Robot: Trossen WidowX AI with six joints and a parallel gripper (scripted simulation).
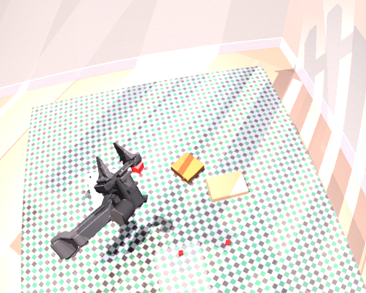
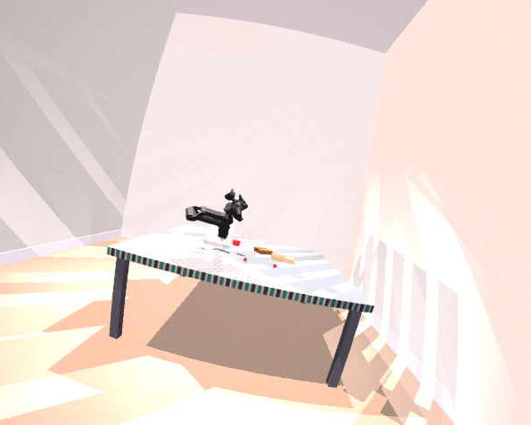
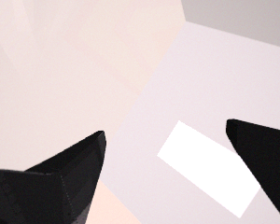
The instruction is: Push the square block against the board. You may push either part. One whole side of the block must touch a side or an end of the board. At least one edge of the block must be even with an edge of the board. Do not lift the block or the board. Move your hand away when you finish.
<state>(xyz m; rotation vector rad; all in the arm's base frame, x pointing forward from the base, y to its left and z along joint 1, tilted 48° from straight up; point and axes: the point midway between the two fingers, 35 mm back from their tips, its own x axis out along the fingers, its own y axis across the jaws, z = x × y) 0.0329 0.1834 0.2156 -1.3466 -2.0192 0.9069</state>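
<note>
Right now my gripper tip is 37 cm above the orange square block, 26 cm short of it and 12 cm to the right of it. From my gripper tip the other things lie so: red cube 37 cm below, 16 cm to the left, 5 cm ahead; then pale tan board 40 cm ahead, 37 cm below, 1 cm to the left.
</note>
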